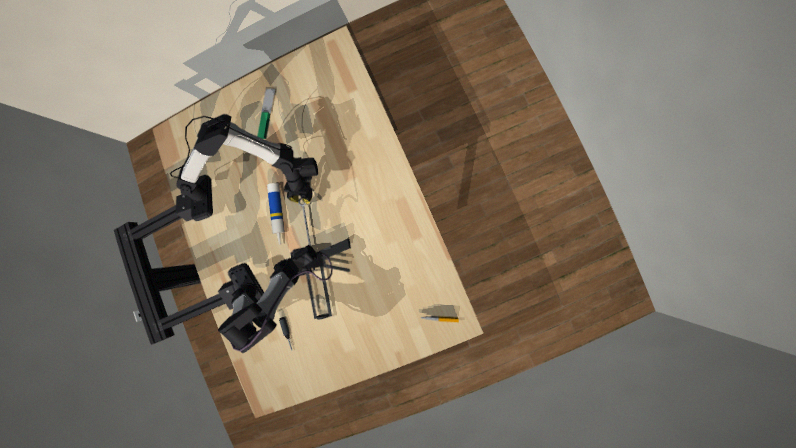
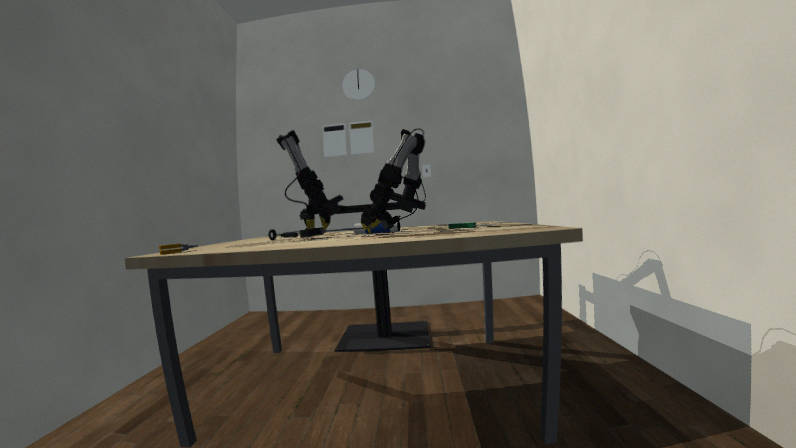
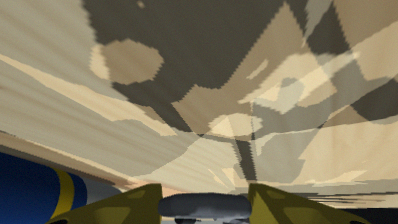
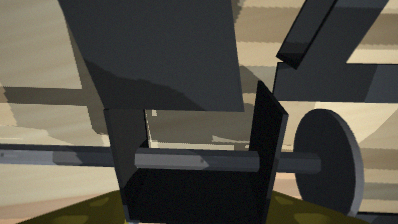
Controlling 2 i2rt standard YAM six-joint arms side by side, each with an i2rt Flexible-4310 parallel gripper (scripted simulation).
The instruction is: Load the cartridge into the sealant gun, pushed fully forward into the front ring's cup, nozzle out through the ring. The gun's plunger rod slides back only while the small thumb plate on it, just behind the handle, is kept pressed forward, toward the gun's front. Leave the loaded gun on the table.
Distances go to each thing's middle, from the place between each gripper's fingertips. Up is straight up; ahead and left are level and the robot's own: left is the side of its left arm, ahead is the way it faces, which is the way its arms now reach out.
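My right gripper's 1 cm above the plunger rod [image 4: 326,159], and it's 5 cm short of the rod and 9 cm to the right of it.
As for my left gripper, that one's 5 cm past the plunger rod and 13 cm to the left of it.
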